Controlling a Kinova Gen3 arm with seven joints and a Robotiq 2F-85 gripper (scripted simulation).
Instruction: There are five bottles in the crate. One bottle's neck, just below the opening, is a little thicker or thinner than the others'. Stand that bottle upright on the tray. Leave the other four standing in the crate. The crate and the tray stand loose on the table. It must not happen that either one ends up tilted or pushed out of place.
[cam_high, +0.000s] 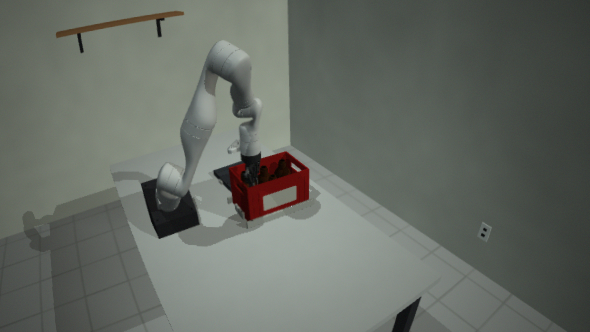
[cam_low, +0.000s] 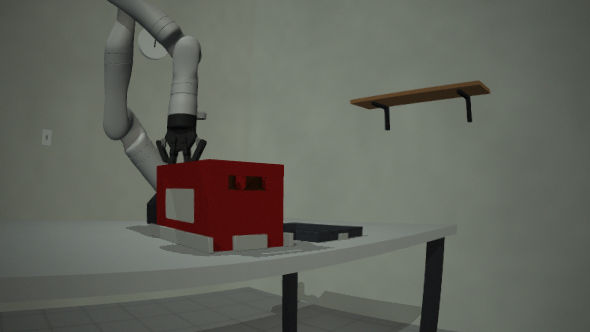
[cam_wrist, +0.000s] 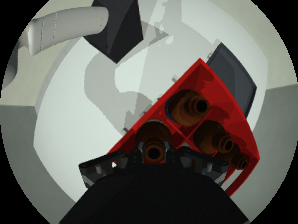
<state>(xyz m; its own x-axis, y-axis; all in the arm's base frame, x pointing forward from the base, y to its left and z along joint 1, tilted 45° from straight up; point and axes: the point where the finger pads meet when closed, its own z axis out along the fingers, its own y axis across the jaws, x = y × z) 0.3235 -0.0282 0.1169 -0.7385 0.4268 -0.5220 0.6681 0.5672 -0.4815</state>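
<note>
The red crate lies 9 cm ahead of my hand, 5 cm to the left of it and 7 cm below it. Round my hand: dark tray (8 cm ahead, 33 cm to the left, 14 cm below).
</note>
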